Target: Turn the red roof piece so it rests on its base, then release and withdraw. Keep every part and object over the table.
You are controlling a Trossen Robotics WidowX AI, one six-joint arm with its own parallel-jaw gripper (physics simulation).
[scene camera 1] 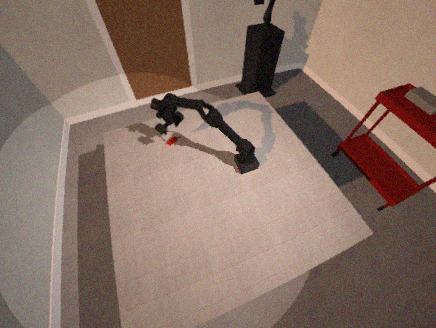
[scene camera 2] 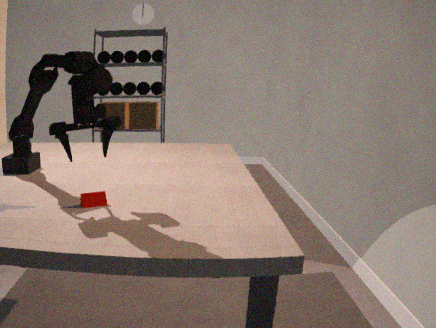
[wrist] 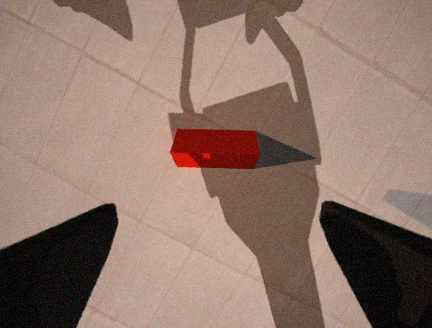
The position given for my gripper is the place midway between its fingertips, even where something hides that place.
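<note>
Scene camera 2 gives me my gripper (scene camera 2: 88, 159). The wrist view has my gripper (wrist: 220, 212) too, and it is there that I find a red roof piece (wrist: 237, 149).
</note>
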